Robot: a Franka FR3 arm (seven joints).
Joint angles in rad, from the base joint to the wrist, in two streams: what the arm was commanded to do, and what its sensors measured. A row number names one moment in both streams.
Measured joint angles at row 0:
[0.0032, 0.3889, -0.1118, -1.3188, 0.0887, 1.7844, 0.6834]
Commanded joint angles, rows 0 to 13:
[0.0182, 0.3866, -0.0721, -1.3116, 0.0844, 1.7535, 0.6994]
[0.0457, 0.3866, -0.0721, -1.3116, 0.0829, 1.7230, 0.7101]
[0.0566, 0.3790, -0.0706, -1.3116, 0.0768, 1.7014, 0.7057]
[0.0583, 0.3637, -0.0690, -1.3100, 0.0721, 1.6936, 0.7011]
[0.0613, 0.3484, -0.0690, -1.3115, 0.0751, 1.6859, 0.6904]
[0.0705, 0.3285, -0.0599, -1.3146, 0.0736, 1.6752, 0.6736]
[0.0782, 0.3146, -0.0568, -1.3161, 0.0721, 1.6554, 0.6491]
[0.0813, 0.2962, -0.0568, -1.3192, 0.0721, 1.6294, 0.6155]
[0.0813, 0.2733, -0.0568, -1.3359, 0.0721, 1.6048, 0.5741]
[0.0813, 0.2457, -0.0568, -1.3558, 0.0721, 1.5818, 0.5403]
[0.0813, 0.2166, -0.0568, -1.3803, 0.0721, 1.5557, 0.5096]
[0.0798, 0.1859, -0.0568, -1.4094, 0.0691, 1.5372, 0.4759]
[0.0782, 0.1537, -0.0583, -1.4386, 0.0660, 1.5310, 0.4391]
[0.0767, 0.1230, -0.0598, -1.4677, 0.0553, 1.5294, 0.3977]
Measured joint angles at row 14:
[0.0868, 0.2383, -0.0624, -1.3383, 0.0832, 1.5341, 0.5184]
